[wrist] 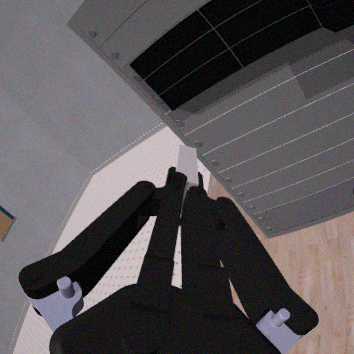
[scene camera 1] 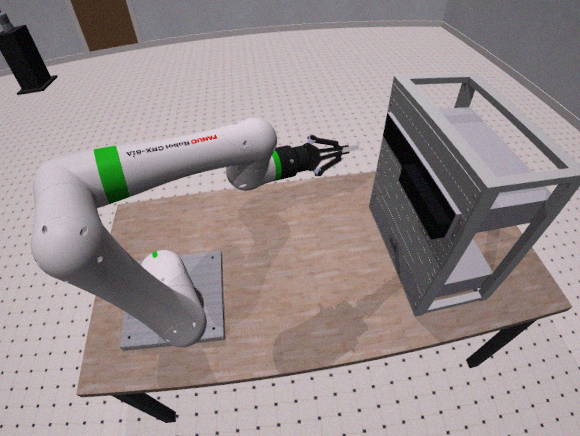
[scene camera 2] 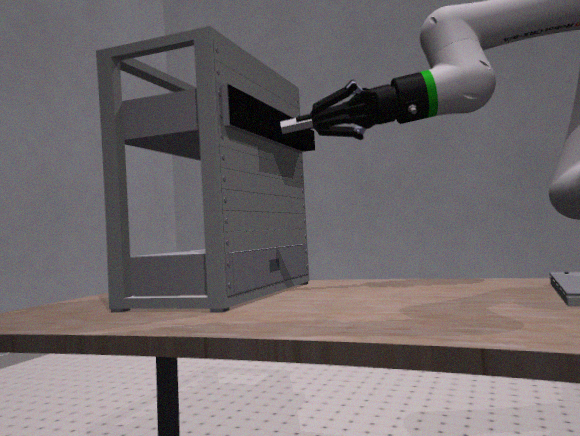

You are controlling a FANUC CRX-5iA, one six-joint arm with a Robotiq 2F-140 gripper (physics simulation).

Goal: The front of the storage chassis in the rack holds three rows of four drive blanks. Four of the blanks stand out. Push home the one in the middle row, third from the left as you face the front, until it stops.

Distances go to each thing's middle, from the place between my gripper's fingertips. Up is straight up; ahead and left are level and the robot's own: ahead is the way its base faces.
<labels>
I see the grey rack (scene camera 2: 252, 175) 26 cm ahead of my hand, 16 cm to the right of it and 8 cm below it.
</labels>
